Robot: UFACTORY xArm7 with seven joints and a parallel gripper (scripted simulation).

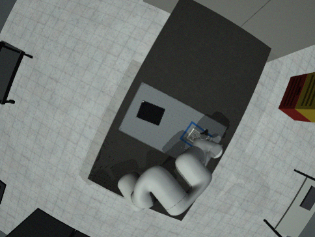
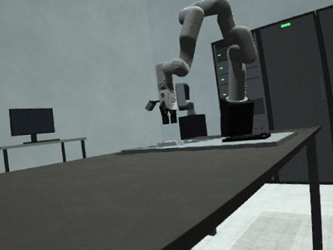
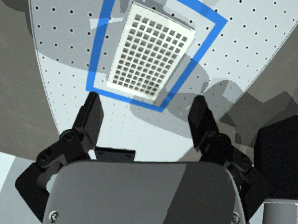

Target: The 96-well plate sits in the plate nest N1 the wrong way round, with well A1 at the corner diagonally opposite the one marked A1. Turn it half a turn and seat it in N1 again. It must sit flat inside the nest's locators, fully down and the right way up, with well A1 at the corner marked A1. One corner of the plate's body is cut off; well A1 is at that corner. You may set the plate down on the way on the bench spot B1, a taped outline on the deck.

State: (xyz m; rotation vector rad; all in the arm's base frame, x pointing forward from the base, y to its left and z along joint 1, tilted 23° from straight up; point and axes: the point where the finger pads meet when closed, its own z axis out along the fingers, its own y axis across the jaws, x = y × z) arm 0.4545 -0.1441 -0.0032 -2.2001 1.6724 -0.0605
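Right now my hand is 10 cm above the white 96-well plate. Round my hand: black plate nest N1: 37 cm to the left, 10 cm below, 2 cm behind.
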